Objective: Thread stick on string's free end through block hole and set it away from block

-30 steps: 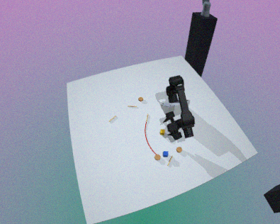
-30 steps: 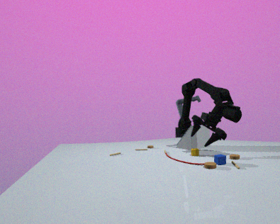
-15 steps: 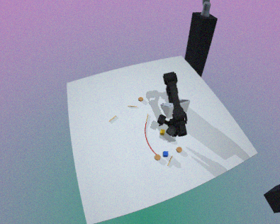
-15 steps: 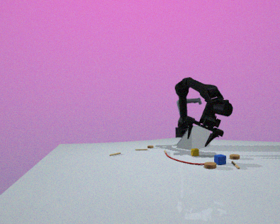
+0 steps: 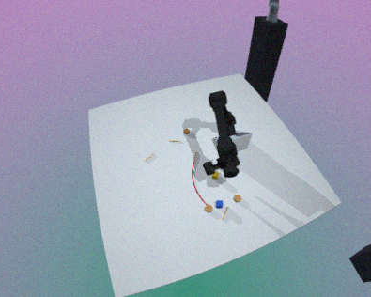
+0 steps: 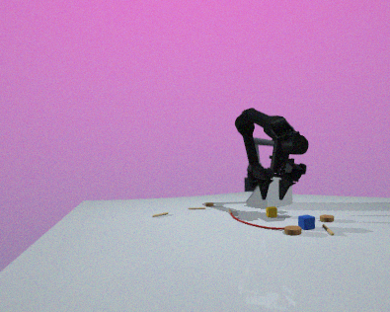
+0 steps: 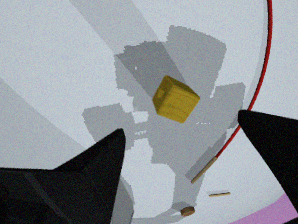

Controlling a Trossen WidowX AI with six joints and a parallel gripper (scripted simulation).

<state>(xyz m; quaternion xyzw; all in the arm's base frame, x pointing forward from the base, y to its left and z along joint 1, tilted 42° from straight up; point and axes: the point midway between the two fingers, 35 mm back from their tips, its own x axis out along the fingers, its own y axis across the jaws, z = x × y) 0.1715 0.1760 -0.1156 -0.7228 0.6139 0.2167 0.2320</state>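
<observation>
My gripper tip is 1 cm short of the yellow block and 4 cm above it. Also, from my gripper tip: blue cube 5 cm ahead, 17 cm to the left, 4 cm below.
</observation>
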